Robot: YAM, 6 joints.
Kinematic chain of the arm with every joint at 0, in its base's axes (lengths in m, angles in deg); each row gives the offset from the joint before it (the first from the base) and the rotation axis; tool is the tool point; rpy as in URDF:
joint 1: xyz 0 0 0.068 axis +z
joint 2: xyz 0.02 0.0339 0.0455 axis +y
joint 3: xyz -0.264 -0.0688 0 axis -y
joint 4: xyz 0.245 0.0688 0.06 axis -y
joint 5: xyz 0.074 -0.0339 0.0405 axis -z
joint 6: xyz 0.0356 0 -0.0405 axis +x
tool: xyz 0 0 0 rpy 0 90 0
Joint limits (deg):
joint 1: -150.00..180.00
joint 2: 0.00..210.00
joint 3: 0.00..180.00
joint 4: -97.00..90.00
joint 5: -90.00..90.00
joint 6: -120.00..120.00
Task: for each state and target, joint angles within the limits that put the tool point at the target. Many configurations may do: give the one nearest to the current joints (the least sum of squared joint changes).
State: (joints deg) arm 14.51 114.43 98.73 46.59 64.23 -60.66
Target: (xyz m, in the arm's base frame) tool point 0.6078 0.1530 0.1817
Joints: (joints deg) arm 15.94 163.58 144.41 28.83 33.85 -60.66
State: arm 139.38 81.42 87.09 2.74 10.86 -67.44
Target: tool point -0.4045 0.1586 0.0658
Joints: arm 159.29 127.90 72.67 0.64 8.57 -67.44
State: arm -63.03 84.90 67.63 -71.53 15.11 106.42
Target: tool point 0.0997 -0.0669 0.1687
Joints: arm -32.22 76.37 36.17 -85.35 5.54 106.42
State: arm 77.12 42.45 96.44 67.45 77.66 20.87
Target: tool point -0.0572 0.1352 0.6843
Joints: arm 123.70 86.35 129.22 45.76 50.37 20.87
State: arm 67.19 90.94 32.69 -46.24 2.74 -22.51
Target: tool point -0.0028 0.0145 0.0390
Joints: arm 74.36 100.22 0.41 -30.85 -10.69 -22.51
